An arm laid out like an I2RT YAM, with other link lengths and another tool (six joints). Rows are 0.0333 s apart.
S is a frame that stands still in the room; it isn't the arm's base.
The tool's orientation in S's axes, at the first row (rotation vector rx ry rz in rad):
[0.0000, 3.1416, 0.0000]
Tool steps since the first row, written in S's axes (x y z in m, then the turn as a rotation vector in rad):
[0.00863, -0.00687, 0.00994, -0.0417, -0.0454, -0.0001]
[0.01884, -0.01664, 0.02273, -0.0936, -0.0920, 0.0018]
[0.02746, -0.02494, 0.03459, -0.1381, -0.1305, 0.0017]
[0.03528, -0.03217, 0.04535, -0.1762, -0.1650, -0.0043]
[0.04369, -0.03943, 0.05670, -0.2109, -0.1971, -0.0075]
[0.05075, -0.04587, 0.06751, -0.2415, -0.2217, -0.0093]
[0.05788, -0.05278, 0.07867, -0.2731, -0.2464, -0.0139]
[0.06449, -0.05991, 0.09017, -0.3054, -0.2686, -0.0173]
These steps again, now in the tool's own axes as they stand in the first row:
[-0.00863, -0.00687, -0.00994, 0.0417, -0.0454, 0.0001]
[-0.01884, -0.01664, -0.02273, 0.0936, -0.0920, -0.0018]
[-0.02746, -0.02494, -0.03459, 0.1381, -0.1305, -0.0017]
[-0.03528, -0.03217, -0.04535, 0.1762, -0.1650, 0.0043]
[-0.04369, -0.03943, -0.05670, 0.2109, -0.1971, 0.0075]
[-0.05075, -0.04587, -0.06751, 0.2415, -0.2217, 0.0093]
[-0.05788, -0.05278, -0.07867, 0.2731, -0.2464, 0.0139]
[-0.06449, -0.05991, -0.09017, 0.3054, -0.2686, 0.0173]

